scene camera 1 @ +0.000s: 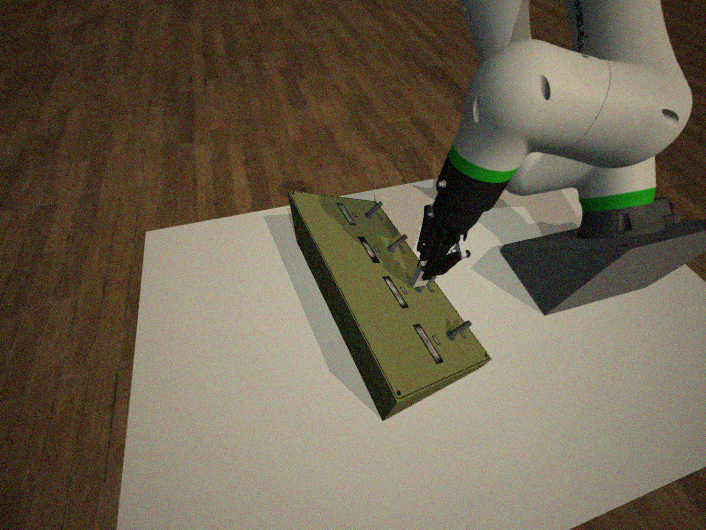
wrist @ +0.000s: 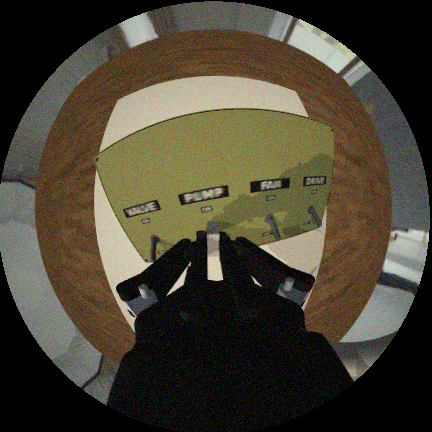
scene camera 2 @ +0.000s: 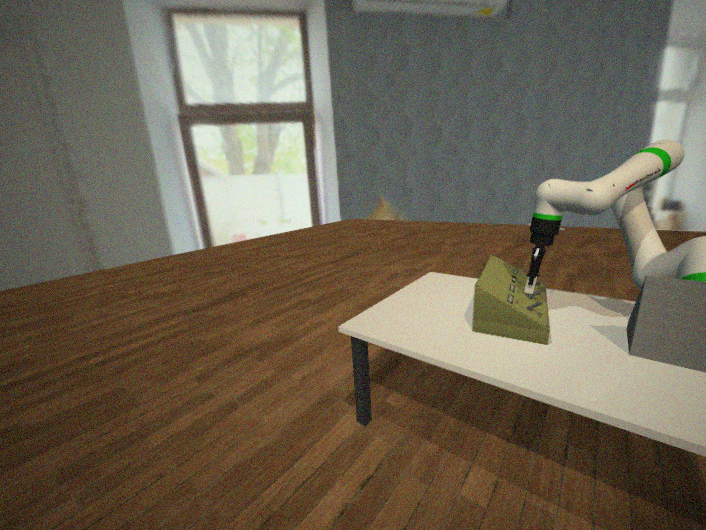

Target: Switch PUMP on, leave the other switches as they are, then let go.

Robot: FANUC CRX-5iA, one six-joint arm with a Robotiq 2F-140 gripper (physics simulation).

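Frame: origin at the arm's base, x ahead, y left, z up, level; millimetres.
Seen in the pictures: gripper, fingertip midpoint: [scene camera 1: 417,283] [wrist: 211,229] [scene camera 2: 528,292]; arm's base, link origin: [scene camera 1: 617,232].
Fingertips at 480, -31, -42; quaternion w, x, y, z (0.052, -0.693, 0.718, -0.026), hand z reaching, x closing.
Pixels of each thing's middle, then the offset from my fingertips to it, as dx, dy, dz. Level surfaces: height alone.
- olive switch box, body centre: [wrist: 232,188] [scene camera 1: 374,286] [scene camera 2: 509,296] +76, -48, -50
- PUMP label, body centre: [wrist: 203,194] [scene camera 1: 395,291] +59, +10, +12
- VALVE lever, body centre: [wrist: 152,249] [scene camera 1: 460,328] -38, +118, -2
- FAN lever, body centre: [wrist: 273,228] [scene camera 1: 398,241] -7, -120, -2
- DRIVE lever, body centre: [wrist: 315,217] [scene camera 1: 375,208] +9, -239, -2
- white table, surface height: dz -117
An olive switch box [scene camera 1: 356,279] [scene camera 2: 501,320] [wrist: 215,145] with a sloping face stands on the table. The PUMP label [scene camera 1: 395,292] [wrist: 203,195] is second from the left in the wrist view. My gripper [scene camera 1: 420,278] [scene camera 2: 530,285] [wrist: 211,229] is shut and empty, its tips at the face just below PUMP's ON mark. The tips hide the PUMP lever, so its position cannot be told. The VALVE lever [scene camera 1: 459,329] [wrist: 154,248], FAN lever [scene camera 1: 397,243] [wrist: 273,227] and DRIVE lever [scene camera 1: 373,209] [wrist: 314,216] tilt toward the lower edge, the OFF side.
The VALVE and FAN levers stand on either side of the fingers. The white table [scene camera 1: 228,399] [scene camera 2: 410,319] carries the box and the arm's grey base [scene camera 1: 547,273] [scene camera 2: 667,325]. The arm reaches over from the base and shades part of the face.
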